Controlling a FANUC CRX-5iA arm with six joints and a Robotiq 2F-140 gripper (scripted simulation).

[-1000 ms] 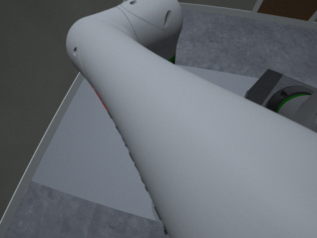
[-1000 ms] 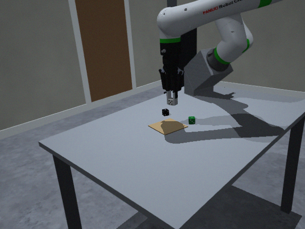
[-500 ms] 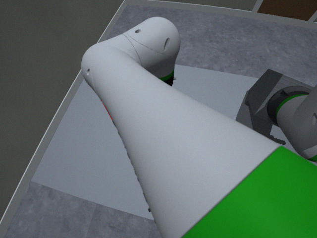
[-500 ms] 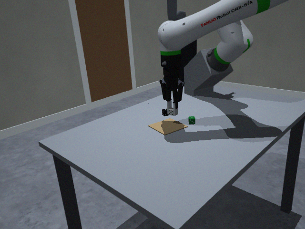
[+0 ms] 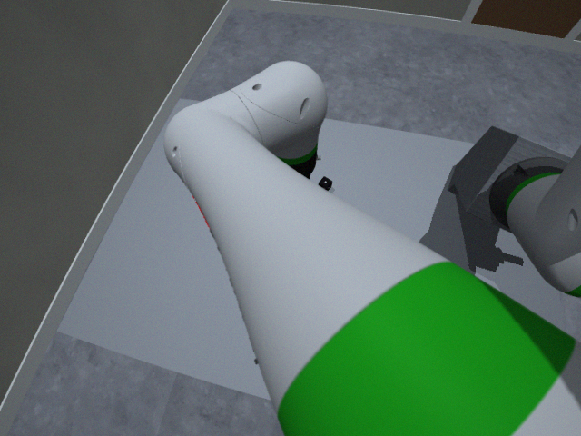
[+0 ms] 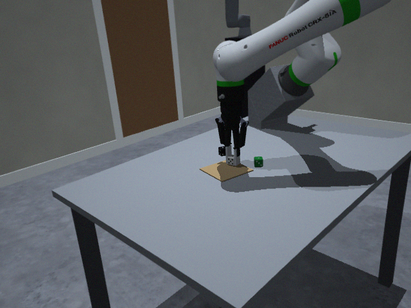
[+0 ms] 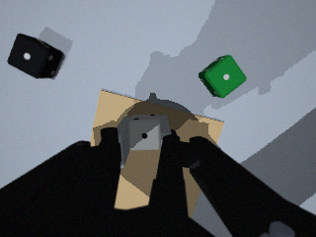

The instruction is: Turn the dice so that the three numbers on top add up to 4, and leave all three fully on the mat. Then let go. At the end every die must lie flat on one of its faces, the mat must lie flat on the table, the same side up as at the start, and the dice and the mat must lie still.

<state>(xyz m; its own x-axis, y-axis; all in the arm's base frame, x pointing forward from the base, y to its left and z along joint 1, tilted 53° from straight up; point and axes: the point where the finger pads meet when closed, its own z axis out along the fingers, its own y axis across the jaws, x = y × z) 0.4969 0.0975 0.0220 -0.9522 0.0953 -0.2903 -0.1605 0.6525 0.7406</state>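
Right now my hand is 2 cm above the white die. Round my hand: tan mat 4 cm below, 4 cm ahead, 1 cm to the left; black die 11 cm to the right, 6 cm behind, 3 cm below; green die 7 cm to the left, 6 cm behind, 3 cm below.
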